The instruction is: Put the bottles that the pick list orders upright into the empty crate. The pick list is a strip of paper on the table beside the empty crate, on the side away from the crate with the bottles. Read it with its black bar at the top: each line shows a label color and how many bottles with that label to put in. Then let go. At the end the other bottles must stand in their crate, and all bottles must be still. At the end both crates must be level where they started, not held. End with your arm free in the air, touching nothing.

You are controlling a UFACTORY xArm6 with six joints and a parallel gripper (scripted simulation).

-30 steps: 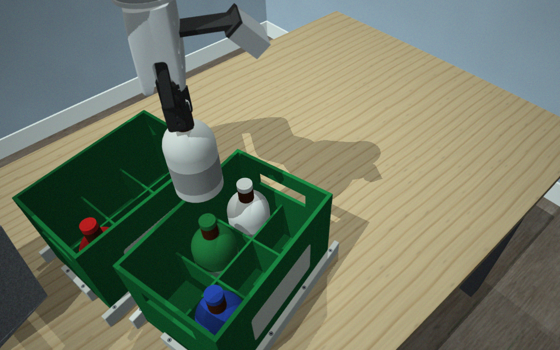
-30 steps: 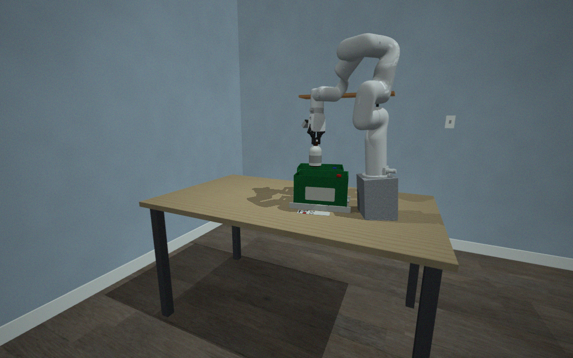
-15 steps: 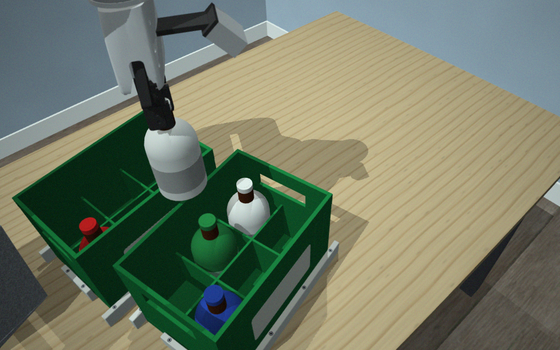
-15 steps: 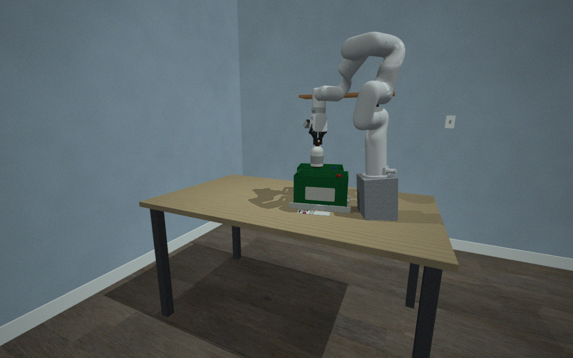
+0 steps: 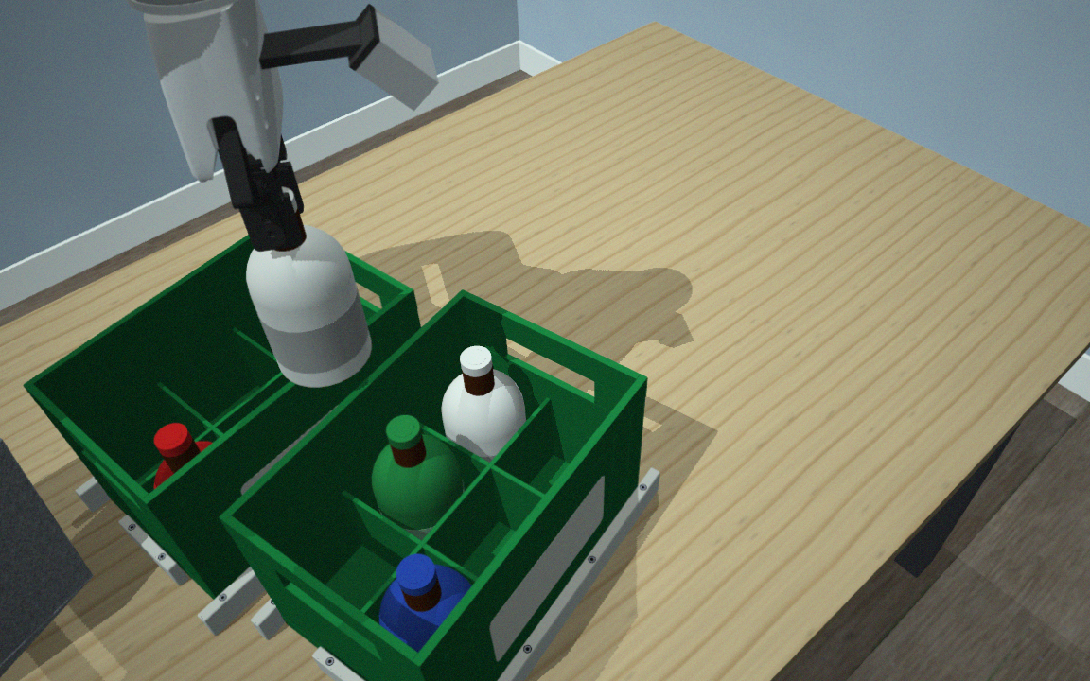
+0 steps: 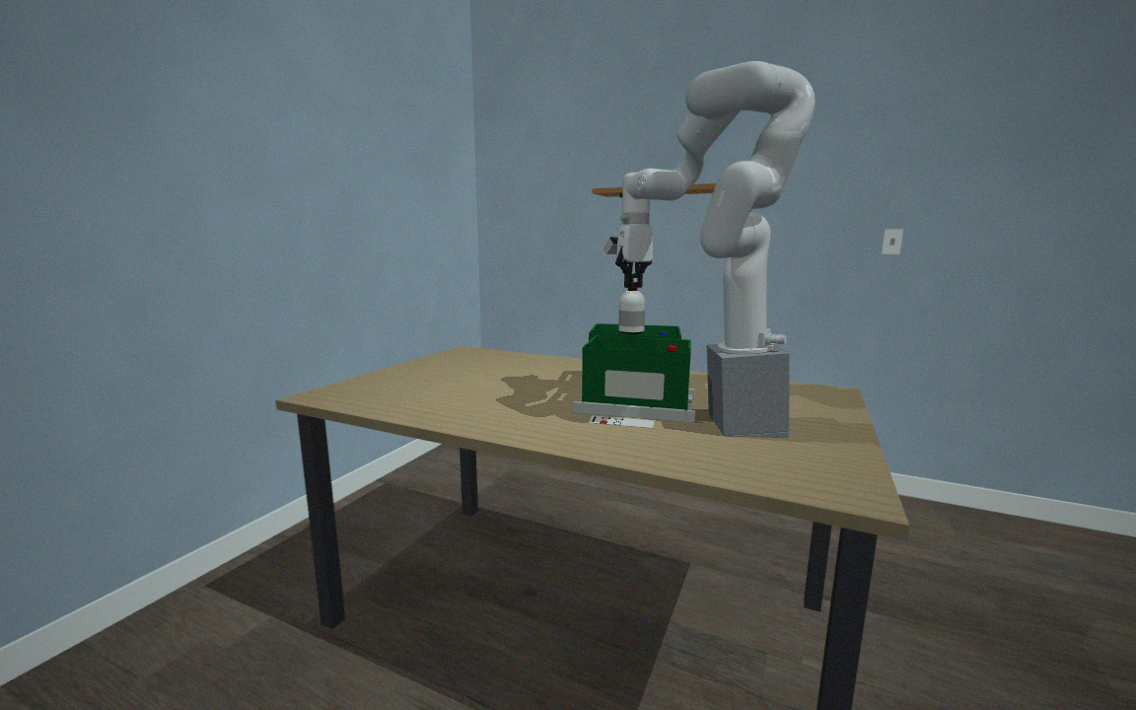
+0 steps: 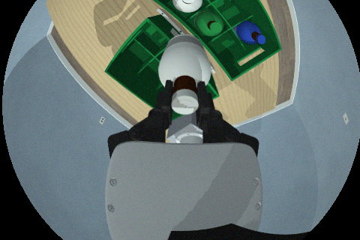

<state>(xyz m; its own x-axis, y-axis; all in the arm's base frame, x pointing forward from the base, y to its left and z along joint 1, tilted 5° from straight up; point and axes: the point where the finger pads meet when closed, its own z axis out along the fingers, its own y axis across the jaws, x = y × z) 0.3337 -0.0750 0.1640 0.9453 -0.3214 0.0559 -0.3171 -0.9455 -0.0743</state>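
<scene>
My gripper is now 25 cm above the red-label bottle, 13 cm past it and 1 cm to the right of it. Round my hand: blue bottle 25 cm below, 19 cm to the right, 1 cm behind; pick list 34 cm below, 22 cm to the left, 10 cm behind; green bottle 25 cm below, 8 cm to the right, 3 cm ahead.
</scene>
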